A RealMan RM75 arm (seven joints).
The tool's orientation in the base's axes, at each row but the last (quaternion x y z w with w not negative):
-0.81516, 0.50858, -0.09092, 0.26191
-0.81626, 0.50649, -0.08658, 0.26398
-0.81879, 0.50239, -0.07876, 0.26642
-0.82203, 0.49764, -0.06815, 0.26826
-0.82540, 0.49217, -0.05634, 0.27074
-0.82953, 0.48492, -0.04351, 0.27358
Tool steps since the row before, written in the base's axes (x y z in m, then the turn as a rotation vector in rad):
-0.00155, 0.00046, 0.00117, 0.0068, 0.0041, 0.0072
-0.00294, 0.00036, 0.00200, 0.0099, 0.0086, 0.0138
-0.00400, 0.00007, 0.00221, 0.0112, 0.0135, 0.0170
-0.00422, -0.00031, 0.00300, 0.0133, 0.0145, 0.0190
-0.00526, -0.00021, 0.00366, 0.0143, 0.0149, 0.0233
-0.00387, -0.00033, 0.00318, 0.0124, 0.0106, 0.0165
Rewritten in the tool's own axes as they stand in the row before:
-0.00126, 0.00044, -0.00148, -0.0013, -0.0105, -0.0019
-0.00195, 0.00113, -0.00277, -0.0046, -0.0179, -0.0047
-0.00230, 0.00196, -0.00343, -0.0086, -0.0223, -0.0051
-0.00229, 0.00188, -0.00426, -0.0087, -0.0253, -0.0056
-0.00314, 0.00235, -0.00507, -0.0093, -0.0284, -0.0088
-0.00238, 0.00157, -0.00413, -0.0054, -0.0219, -0.0054

